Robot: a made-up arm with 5 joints.
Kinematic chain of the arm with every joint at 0, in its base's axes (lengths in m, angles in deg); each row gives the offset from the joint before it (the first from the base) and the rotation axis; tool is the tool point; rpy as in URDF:
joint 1: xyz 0.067 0 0.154 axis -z
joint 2: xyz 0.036 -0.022 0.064 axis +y
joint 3: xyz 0.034 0 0.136 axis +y
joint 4: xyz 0.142 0 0.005 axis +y
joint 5: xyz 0.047 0.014 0 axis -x
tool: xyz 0 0 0 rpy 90 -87.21 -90
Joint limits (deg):
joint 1: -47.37..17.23
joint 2: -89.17..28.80
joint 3: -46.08..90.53
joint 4: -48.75..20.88
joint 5: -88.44..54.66
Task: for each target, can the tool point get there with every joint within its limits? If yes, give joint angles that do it. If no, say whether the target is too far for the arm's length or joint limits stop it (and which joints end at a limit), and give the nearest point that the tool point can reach.
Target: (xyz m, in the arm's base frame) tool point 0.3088 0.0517 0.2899
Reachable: yes | joints -13.93 0.23 17.83 13.58 -9.33
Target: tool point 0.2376 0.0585 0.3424
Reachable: yes | joints -21.47 -32.66 37.49 -3.02 -24.95
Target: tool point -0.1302 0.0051 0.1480
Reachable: no: joint limits stop it (at a limit: joint 2, joint 3, joint 4) | nearest point -0.1838 0.0065 0.3471 | short by 0.206 m
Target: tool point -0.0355 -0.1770 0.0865
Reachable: no: joint limits stop it (at a limit: joint 1, joint 2, joint 3) | nearest point 0.0955 -0.0172 0.1619 | short by 0.220 m
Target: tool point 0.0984 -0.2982 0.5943
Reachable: no: too far | nearest point -0.0176 -0.1037 0.4905 | short by 0.249 m
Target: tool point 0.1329 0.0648 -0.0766
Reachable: no: joint limits stop it (at a limit: joint 1, joint 2) | nearest point 0.1493 0.0776 0.1326 | short by 0.210 m
